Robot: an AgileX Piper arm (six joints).
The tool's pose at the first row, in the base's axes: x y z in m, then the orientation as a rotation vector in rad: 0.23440, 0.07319, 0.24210, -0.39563, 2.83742, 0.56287
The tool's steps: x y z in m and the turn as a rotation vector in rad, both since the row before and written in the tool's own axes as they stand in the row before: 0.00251, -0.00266, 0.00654, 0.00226, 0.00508, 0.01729; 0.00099, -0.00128, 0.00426, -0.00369, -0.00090, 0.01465; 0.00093, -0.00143, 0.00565, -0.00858, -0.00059, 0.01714; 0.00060, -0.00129, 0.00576, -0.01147, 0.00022, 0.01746; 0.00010, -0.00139, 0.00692, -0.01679, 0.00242, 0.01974; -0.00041, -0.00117, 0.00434, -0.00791, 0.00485, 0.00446; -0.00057, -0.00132, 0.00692, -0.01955, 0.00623, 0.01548; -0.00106, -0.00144, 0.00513, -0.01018, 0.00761, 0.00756
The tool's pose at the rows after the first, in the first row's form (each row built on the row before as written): 0.23391, 0.07289, 0.23463, -0.37300, 2.84870, 0.56274; 0.23401, 0.07323, 0.23009, -0.35270, 2.85216, 0.57085; 0.23441, 0.07403, 0.22426, -0.32977, 2.85565, 0.58647; 0.23507, 0.07512, 0.21847, -0.30709, 2.85918, 0.60633; 0.23637, 0.07676, 0.21173, -0.28276, 2.86404, 0.63437; 0.23767, 0.07766, 0.20750, -0.27957, 2.86819, 0.64685; 0.23949, 0.07961, 0.20095, -0.26295, 2.87414, 0.67835; 0.24149, 0.08082, 0.19604, -0.25675, 2.88106, 0.69499
